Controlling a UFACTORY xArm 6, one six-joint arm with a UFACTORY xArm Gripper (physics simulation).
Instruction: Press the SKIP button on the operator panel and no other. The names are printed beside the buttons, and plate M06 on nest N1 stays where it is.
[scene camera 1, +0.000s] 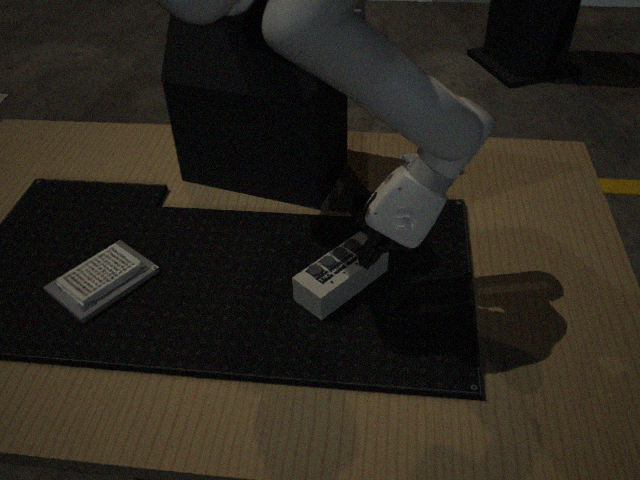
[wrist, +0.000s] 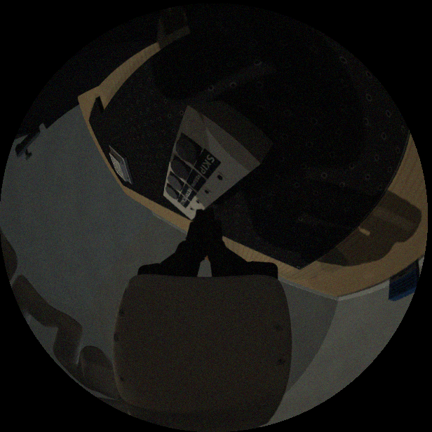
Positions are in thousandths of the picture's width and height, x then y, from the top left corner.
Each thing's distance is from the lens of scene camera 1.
my gripper (scene camera 1: 566, 549): 1.02 m
plate M06 (scene camera 1: 148, 580): 1.15 m
